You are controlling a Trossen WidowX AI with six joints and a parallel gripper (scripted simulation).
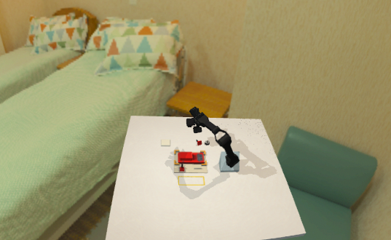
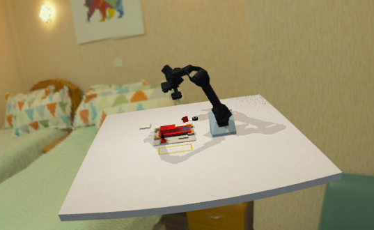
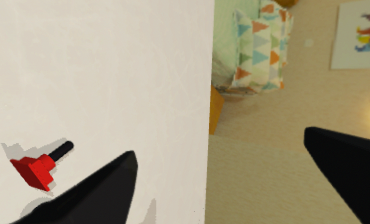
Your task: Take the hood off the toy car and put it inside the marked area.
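The red hood lies 60 mm ahead of my gripper tip, 210 mm to the left of it and 180 mm below it. Also, from my gripper tip: dark round part: 130 mm behind, 20 mm to the left, 210 mm below; cream tile: 220 mm ahead, 20 mm to the left, 220 mm below.
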